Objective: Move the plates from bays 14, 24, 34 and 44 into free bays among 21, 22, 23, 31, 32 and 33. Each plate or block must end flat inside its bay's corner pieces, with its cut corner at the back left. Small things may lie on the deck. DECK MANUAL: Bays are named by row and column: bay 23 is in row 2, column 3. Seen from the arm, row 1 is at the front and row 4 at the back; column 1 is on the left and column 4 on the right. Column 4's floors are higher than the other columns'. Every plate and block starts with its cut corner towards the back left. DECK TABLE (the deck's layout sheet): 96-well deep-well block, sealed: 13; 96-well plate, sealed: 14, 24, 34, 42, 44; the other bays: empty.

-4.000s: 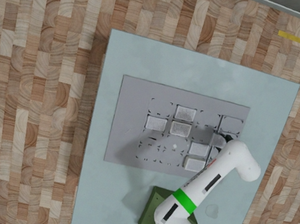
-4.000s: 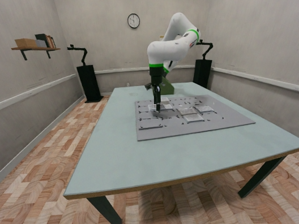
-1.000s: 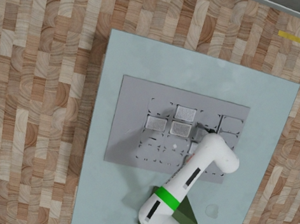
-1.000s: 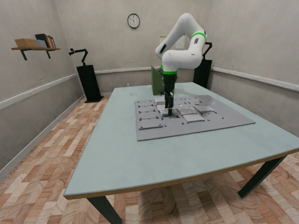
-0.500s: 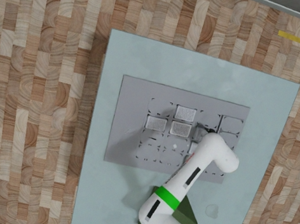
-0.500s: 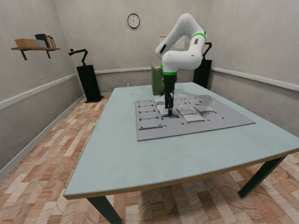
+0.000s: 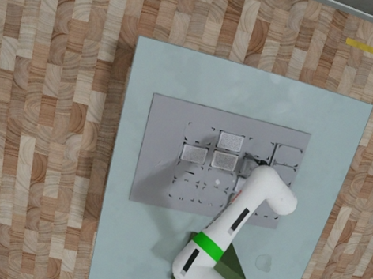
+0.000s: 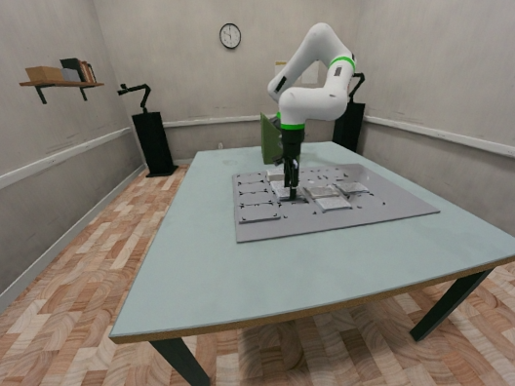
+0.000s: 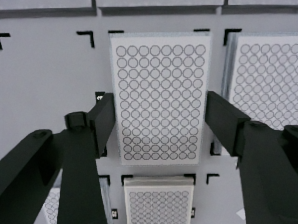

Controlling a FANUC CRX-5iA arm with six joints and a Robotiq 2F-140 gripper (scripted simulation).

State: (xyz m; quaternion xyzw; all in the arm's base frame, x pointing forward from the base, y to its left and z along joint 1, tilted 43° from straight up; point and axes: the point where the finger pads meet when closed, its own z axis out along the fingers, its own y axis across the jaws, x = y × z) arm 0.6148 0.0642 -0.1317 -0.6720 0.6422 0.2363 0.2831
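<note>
Right now my hand is 20 mm above the sealed 96-well plate. From my hand the other things lie so: small white patch 130 mm behind, 160 mm to the left, 40 mm below; sealed deep-well block 210 mm behind, 10 mm to the right, 20 mm below; small white round thing 100 mm behind, 70 mm to the left, 40 mm below.
</note>
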